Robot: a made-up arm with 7 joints. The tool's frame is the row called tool.
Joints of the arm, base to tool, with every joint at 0 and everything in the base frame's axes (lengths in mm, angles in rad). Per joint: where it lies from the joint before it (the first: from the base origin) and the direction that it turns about. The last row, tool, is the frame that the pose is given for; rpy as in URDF.
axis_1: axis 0 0 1 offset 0.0 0.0 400.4
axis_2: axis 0 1 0 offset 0.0 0.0 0.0
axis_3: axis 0 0 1 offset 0.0 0.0 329.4
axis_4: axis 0 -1 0 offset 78.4 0.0 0.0
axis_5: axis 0 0 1 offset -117.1 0.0 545.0
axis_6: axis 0 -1 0 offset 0.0 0.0 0.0
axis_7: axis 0 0 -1 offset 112.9 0.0 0.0
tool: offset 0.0 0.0 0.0 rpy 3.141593 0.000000 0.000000
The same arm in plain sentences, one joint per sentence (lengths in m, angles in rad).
The arm has seven revolute joints in a row. What follows holds with every joint at zero, and every direction is one of the base frame's. Joint 1 sits 0.4004 m along +z from the base frame's origin and rotates about +z. Joint 2 sits at the same point as joint 1 and rotates about +y. Joint 3 sits 0.3294 m along +z from joint 2 and rotates about +z. Joint 4 sits 0.0784 m along +x from joint 3 and rotates about -y. Joint 5 sits 0.1171 m along -x and 0.545 m along +z from joint 4 and rotates about +z. Joint 6 sits at the same point as joint 5 and rotates about -y. Joint 7 sits 0.1129 m along +x from joint 6 and rotates about -z. The tool frame, which is the frame that the pose is given for, sits at the same point as joint 7; its axes are the base frame's turned by roll -3.1416, pitch 0 and yaw 0 rad (as in URDF: about the fixed x, then y, then z).
